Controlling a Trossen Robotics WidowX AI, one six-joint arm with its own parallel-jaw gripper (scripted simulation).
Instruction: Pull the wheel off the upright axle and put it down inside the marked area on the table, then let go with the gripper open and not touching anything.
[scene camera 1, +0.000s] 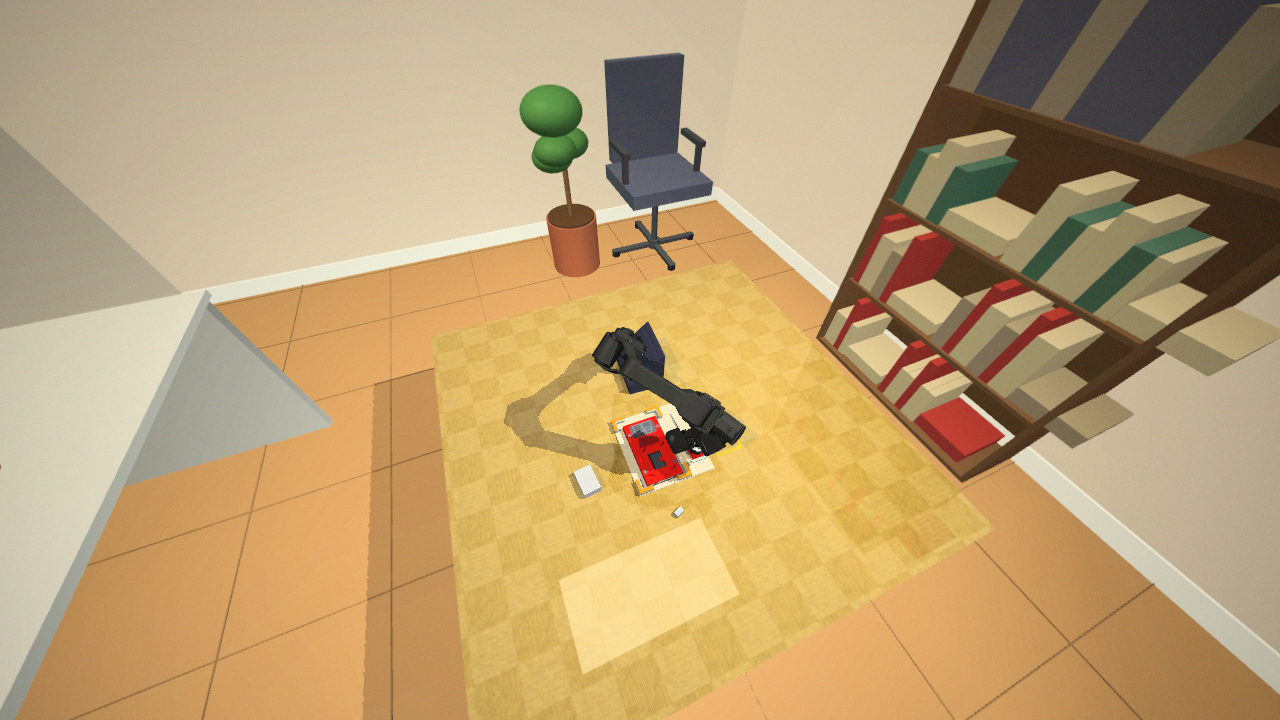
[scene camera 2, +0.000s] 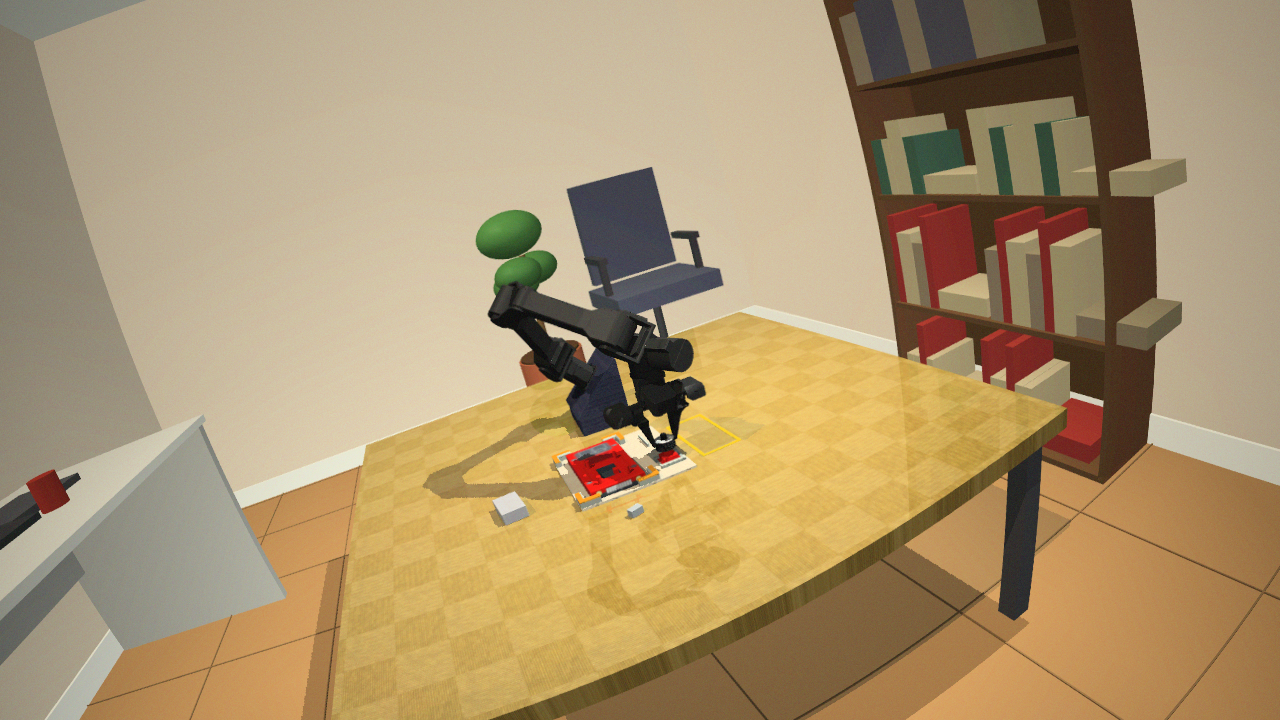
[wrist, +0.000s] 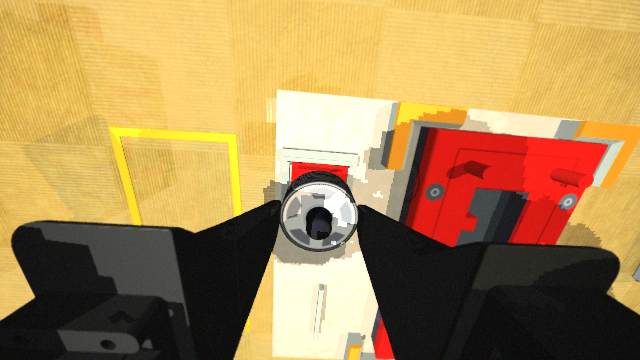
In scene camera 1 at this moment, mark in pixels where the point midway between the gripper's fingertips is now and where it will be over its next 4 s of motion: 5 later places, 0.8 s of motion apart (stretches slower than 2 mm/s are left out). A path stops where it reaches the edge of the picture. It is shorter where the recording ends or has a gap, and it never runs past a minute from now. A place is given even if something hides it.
My gripper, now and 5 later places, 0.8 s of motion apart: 696, 446; 697, 444; 697, 443; 697, 440; 713, 417; 719, 410
